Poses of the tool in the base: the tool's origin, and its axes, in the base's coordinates. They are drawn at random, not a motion.
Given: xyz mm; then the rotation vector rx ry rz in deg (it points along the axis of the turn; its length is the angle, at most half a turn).
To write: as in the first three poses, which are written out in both.
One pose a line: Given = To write
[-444 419 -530 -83.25 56.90 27.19] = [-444 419 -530 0.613 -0.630 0.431 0.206]
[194 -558 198 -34.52 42.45 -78.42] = [194 -558 198 0.672 -0.267 0.329 -0.608]
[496 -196 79 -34.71 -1.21 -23.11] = [496 -196 79 0.934 -0.296 -0.010 -0.197]
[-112 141 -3 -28.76 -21.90 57.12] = [-112 141 -3 0.831 -0.237 -0.180 0.470]
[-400 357 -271 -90.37 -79.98 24.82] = [-400 357 -271 0.476 -0.645 -0.571 0.177]
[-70 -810 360 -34.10 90.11 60.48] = [-70 -810 360 0.546 -0.251 0.663 0.445]
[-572 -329 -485 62.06 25.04 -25.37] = [-572 -329 -485 0.811 0.507 0.205 -0.207]
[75 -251 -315 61.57 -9.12 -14.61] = [75 -251 -315 0.848 0.510 -0.076 -0.121]
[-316 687 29 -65.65 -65.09 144.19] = [-316 687 29 0.076 -0.382 -0.379 0.839]
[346 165 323 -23.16 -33.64 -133.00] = [346 165 323 0.349 -0.156 -0.227 -0.896]
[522 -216 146 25.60 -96.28 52.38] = [522 -216 146 0.555 0.189 -0.711 0.387]
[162 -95 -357 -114.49 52.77 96.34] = [162 -95 -357 0.185 -0.709 0.327 0.597]
